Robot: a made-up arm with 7 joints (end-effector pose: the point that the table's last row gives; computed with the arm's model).
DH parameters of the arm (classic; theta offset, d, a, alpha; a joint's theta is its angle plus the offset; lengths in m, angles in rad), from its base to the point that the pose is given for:
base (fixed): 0 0 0 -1.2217
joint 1: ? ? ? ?
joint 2: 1.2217 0 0 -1.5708
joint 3: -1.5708 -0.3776 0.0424 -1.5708
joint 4: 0 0 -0.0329 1.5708
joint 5: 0 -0.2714 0 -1.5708
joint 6: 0 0 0 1.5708
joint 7: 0 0 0 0
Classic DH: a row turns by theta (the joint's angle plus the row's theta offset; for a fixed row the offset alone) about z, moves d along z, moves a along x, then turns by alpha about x.
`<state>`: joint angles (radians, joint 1 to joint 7).
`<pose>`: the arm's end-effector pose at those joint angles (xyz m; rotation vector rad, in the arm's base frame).
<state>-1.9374 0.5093 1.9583 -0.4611 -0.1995 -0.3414 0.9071</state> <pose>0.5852 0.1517 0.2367 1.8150 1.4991 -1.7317</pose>
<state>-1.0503 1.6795 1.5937 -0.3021 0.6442 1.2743 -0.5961</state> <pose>0.0552 0.6222 0.1902 -0.3470 -1.8472 0.6557</pose>
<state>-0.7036 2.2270 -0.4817 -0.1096 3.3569 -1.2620 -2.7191</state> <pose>-0.0894 0.5338 0.3639 1.6847 -0.0026 1.8529</pose>
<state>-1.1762 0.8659 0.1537 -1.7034 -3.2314 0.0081 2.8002</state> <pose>0.3983 0.1544 0.2394 1.4737 -2.6795 -0.5299</pose>
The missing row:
joint 1: 1.5708 0 0 1.5708
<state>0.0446 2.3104 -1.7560 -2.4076 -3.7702 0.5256 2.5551</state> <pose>-0.0524 0.3103 -0.0449 -0.7154 -0.6078 -2.4711</pose>
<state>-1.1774 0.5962 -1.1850 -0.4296 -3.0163 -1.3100 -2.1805</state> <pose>0.6158 0.1106 -0.1773 1.1728 -0.6525 0.3924</pose>
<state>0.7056 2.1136 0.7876 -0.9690 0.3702 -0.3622 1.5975</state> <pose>0.3142 0.4491 0.2695 0.1189 -1.8248 -0.0651</pose>
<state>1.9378 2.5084 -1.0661 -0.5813 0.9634 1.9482 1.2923</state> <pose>0.1827 0.6145 0.0585 -2.5466 -0.2914 0.6469</pose>
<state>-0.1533 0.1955 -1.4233 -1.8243 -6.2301 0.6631 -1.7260</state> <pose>0.0898 -0.2413 -0.3853 -0.3321 1.4006 2.6640</pose>
